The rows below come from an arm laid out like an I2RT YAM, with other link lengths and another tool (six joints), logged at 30 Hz.
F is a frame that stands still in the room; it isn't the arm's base.
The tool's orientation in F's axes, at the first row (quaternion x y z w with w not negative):
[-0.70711 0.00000 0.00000 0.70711]
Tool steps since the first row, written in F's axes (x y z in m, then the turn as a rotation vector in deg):
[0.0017 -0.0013 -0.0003 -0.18 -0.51 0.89]
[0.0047 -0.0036 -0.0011 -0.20 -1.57 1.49]
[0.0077 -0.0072 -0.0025 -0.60 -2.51 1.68]
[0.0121 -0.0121 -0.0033 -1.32 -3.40 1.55]
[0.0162 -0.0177 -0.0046 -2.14 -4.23 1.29]
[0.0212 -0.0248 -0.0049 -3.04 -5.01 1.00]
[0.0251 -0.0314 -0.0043 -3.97 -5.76 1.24]
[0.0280 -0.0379 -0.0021 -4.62 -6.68 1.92]
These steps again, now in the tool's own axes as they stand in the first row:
[0.0017 0.0003 -0.0013 -0.18 -0.89 -0.51]
[0.0047 0.0011 -0.0036 -0.20 -1.49 -1.57]
[0.0077 0.0025 -0.0072 -0.60 -1.68 -2.51]
[0.0121 0.0033 -0.0121 -1.32 -1.55 -3.40]
[0.0162 0.0046 -0.0177 -2.14 -1.29 -4.23]
[0.0212 0.0049 -0.0248 -3.04 -1.00 -5.01]
[0.0251 0.0043 -0.0314 -3.97 -1.24 -5.76]
[0.0280 0.0021 -0.0379 -4.62 -1.92 -6.68]

